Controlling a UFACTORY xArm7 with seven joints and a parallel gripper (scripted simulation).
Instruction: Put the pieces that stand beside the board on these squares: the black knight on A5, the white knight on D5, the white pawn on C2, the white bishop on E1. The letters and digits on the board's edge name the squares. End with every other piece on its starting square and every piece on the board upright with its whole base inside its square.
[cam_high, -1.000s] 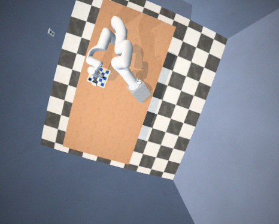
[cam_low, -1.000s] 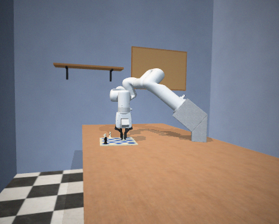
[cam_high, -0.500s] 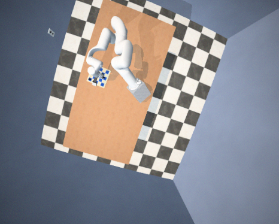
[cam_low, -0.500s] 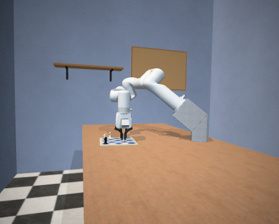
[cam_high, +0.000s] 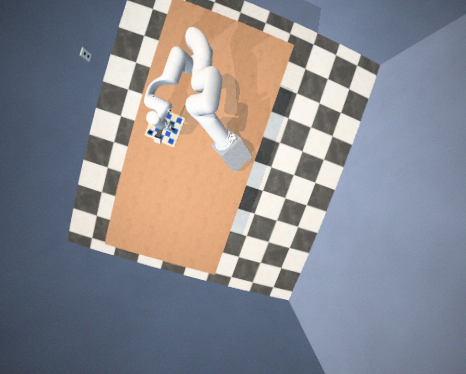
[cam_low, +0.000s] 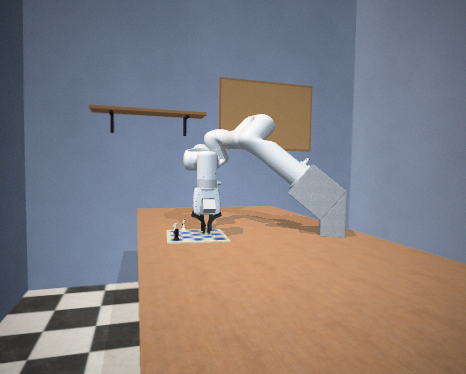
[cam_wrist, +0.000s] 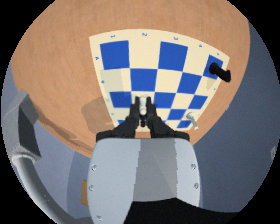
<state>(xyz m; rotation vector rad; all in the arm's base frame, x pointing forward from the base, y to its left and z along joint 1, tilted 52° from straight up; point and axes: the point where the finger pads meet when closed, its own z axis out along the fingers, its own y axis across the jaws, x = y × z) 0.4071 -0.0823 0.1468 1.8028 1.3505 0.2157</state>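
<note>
Right now the chessboard is 30 mm ahead of my hand, 20 mm to the right of it and 30 mm below it.
</note>
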